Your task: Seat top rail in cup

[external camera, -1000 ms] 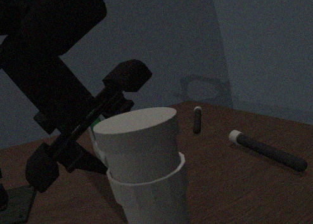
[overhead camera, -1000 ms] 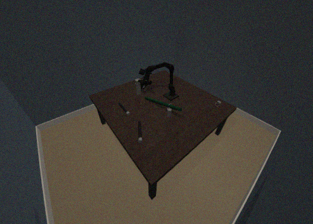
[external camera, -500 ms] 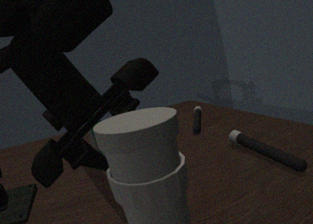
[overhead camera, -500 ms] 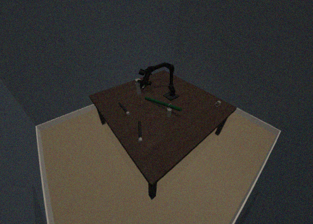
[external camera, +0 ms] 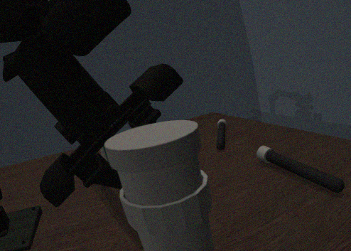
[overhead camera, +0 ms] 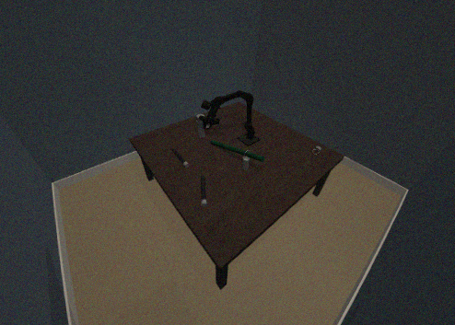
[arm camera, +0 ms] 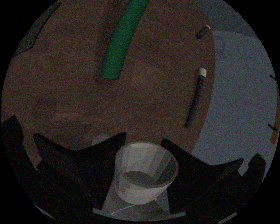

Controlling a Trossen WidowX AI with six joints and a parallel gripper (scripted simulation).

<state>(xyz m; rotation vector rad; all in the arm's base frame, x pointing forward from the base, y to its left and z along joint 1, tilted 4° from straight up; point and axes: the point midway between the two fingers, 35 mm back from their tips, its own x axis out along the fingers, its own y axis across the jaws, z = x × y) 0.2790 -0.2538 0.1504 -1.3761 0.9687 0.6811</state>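
The rail-end cup lies 3 cm above my gripper tip, 2 cm to the right of it and 2 cm behind it. From my gripper tip the other things lie so: short post 45 cm to the left, 5 cm ahead, 2 cm below.
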